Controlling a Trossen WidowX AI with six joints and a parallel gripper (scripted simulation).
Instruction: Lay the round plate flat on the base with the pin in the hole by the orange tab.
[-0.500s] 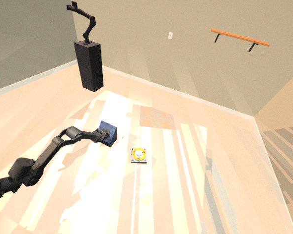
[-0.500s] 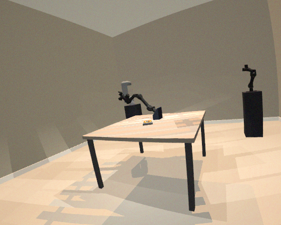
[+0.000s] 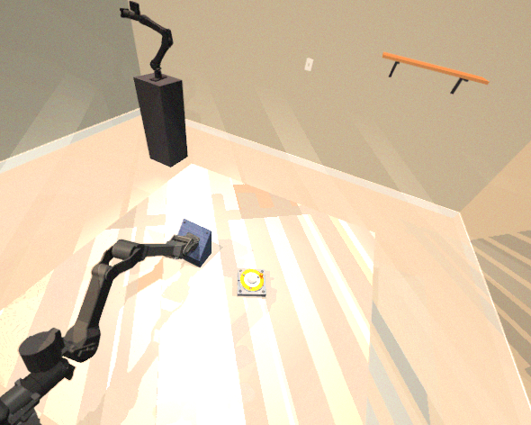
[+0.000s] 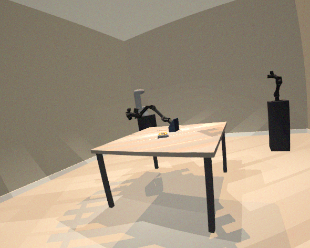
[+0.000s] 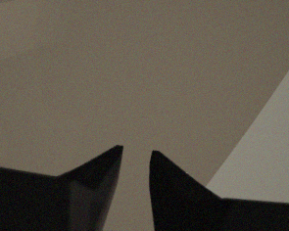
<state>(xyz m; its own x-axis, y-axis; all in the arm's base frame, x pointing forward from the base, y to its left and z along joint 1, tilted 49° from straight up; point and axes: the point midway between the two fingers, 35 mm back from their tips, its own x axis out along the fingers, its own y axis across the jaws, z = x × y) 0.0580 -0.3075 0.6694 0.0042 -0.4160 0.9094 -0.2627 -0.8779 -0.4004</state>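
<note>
My gripper tip is 260 mm short of the round plate, 770 mm to the right of it and 290 mm above it.
</note>
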